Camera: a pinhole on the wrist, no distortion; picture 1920 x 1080 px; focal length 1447.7 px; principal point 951.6 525.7 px. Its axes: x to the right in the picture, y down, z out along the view. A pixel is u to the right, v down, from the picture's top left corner.
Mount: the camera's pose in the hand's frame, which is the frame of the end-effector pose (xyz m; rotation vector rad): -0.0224 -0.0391 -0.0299 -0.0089 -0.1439 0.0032
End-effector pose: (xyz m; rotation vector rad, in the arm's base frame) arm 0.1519 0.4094 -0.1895 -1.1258 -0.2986 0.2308
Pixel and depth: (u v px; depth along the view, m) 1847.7 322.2 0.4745
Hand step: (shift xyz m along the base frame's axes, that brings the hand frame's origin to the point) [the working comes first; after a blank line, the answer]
In the camera's frame: 0.2937 -0.0667 0.4745

0.0227 0.4338 0.3070
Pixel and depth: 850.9 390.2 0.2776
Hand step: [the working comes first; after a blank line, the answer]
In the camera's frame: -0.0193 -0.0260 0.2776

-0.1586 0.1529 0.1439
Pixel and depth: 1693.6 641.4 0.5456
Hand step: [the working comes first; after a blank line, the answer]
In the camera's frame: 0.2796 0.0436 0.5456

-0.0271 0.5288 0.2300
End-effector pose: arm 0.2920 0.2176 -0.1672 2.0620 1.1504 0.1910
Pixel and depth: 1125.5 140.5 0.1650
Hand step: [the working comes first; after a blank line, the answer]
In the camera's frame: 0.0198 -0.0439 0.1650

-0.0071 -0.0691 -0.1455
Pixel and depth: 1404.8 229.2 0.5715
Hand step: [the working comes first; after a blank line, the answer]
In the camera's frame: 0.1789 -0.1170 0.5715

0.2003 -0.2000 -0.5139
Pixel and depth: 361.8 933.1 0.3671
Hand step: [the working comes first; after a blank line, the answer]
In the camera's frame: -0.1496 0.1033 0.3671

0.0571 -0.3634 -0.1253
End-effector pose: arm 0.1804 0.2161 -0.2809 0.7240 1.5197 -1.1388
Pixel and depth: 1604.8 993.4 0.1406
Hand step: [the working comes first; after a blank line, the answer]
In the camera's frame: 0.0634 0.0454 0.1406

0.0466 -0.1085 -0.0205
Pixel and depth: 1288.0 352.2 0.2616
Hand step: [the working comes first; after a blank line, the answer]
In the camera's frame: 0.0608 -0.0314 0.2616

0.0303 -0.2447 0.0212
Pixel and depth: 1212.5 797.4 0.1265
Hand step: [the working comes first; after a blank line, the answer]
In the camera's frame: 0.0228 0.0237 0.1265

0.0296 -0.0940 0.0222
